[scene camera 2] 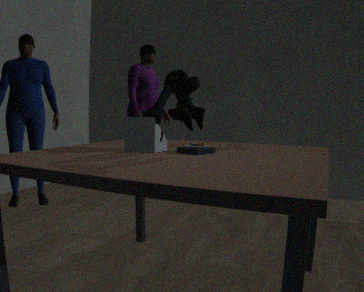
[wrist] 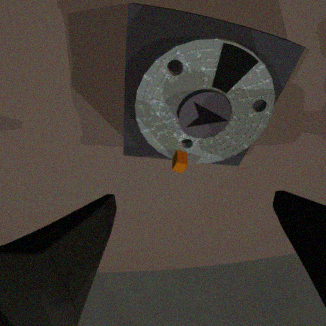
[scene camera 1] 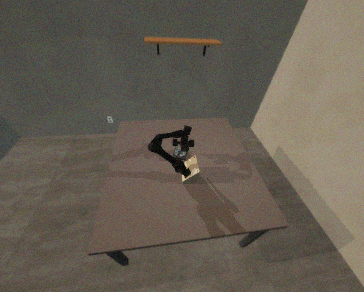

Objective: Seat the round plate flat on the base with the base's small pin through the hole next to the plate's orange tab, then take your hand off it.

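The round grey plate lies on the dark square base. It has a wide centre opening, through which a dark arrow mark shows, a black wedge, and several small holes. Its orange tab sticks out over the base's near edge in the wrist view. The small hole next to the tab looks partly grey inside; whether the pin is in it I cannot tell. Whether the plate lies fully flat is also unclear. My gripper is open and empty, above the plate and apart from it.
A pale box stands on the table beside the base, by the arm's lower end. Two standing figures, one in blue and one in purple, are behind the table.
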